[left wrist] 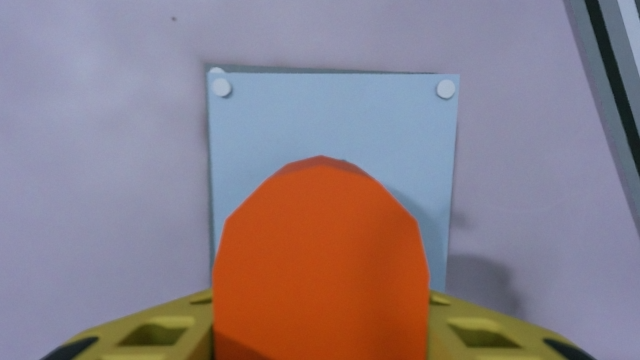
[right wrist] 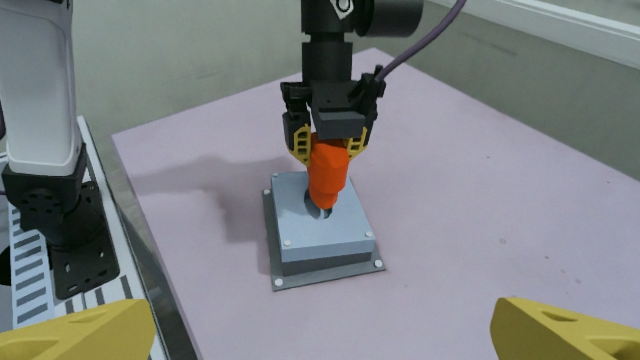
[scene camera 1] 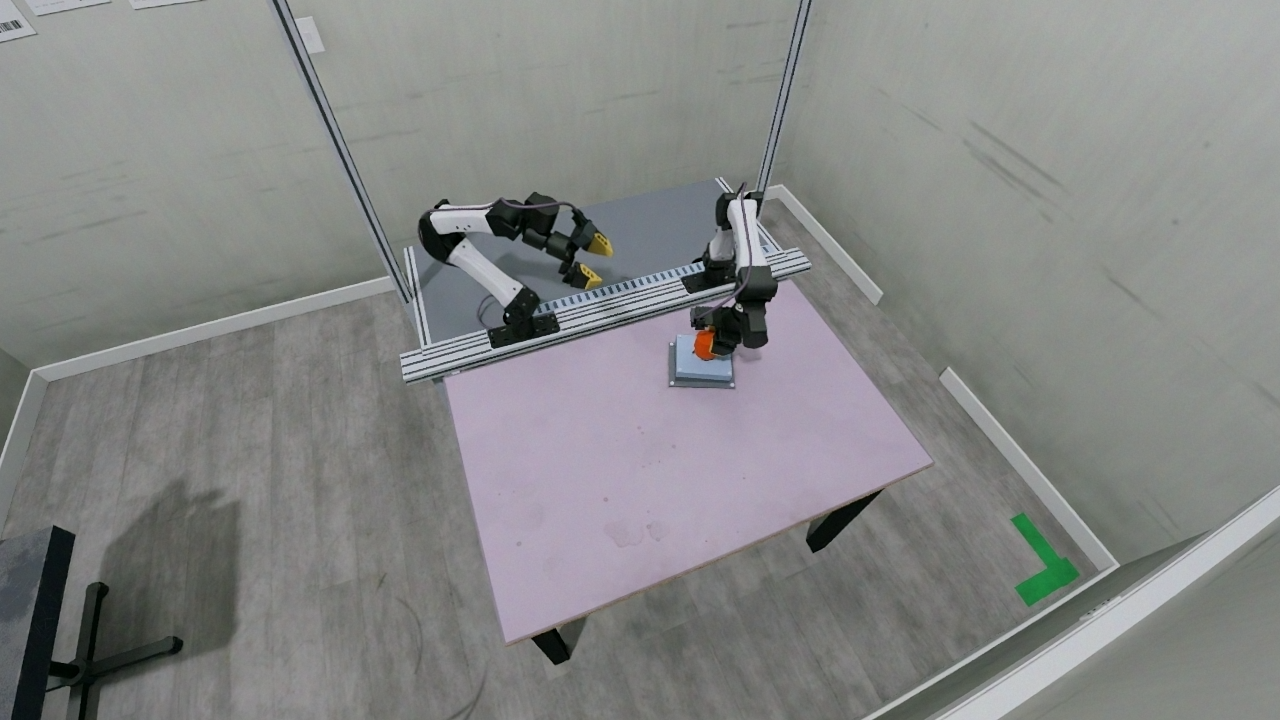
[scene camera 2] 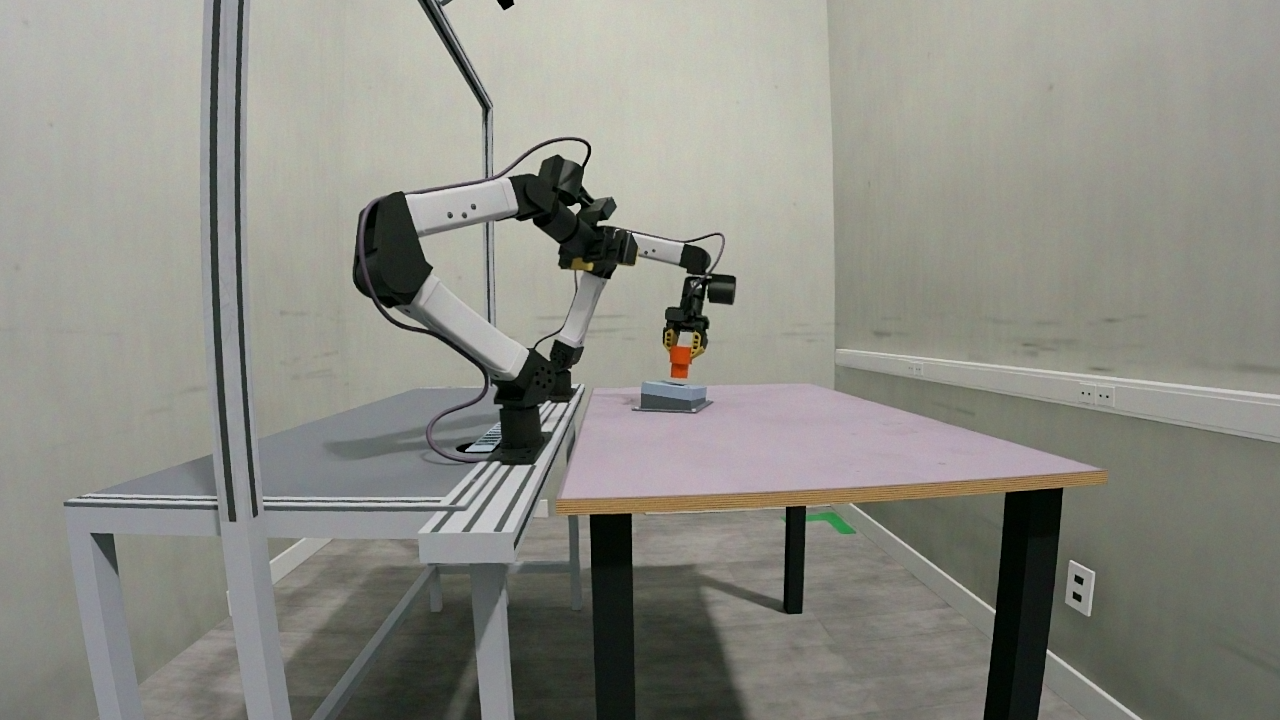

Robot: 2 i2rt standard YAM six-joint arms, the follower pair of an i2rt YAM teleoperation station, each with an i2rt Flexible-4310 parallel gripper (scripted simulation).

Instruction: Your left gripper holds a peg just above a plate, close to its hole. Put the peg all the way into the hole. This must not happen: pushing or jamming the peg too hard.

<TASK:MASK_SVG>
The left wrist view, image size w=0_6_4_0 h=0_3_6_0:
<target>orange peg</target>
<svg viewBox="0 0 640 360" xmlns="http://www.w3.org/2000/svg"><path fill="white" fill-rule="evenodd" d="M225 220L212 272L215 360L425 360L429 270L418 222L378 180L353 163L324 155L287 163L267 178Z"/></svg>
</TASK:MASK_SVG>
